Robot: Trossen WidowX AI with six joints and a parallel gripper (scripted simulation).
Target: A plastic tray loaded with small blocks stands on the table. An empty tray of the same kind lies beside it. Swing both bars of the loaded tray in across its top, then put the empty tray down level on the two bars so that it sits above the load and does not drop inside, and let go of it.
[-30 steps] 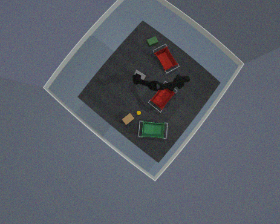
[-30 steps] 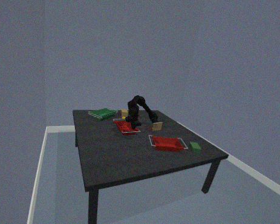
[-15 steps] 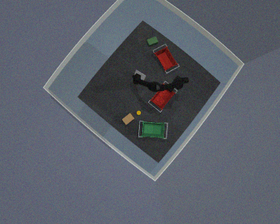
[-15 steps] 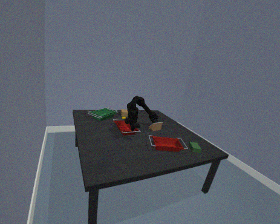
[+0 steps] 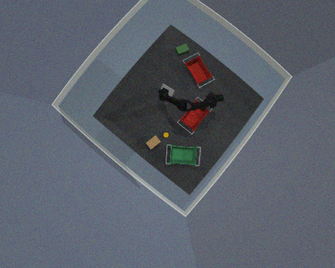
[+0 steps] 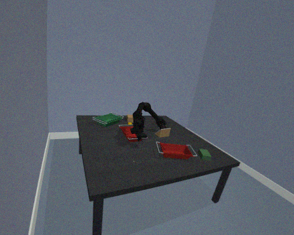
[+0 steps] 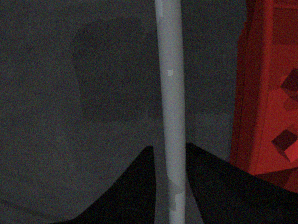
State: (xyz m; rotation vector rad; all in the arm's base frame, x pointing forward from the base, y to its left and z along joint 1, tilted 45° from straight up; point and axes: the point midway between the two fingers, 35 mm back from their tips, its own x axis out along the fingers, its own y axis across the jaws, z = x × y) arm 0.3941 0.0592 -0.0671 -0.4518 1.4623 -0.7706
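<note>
The red tray is 270 mm to the left of my gripper tip, 210 mm behind it and 10 mm above it. Round my gripper tip: green block: 460 mm behind, 400 mm to the left, 20 mm below; then tan block: 570 mm to the right, 260 mm behind, 10 mm below; then yellow piece: 450 mm to the right, 180 mm behind, 30 mm below.
</note>
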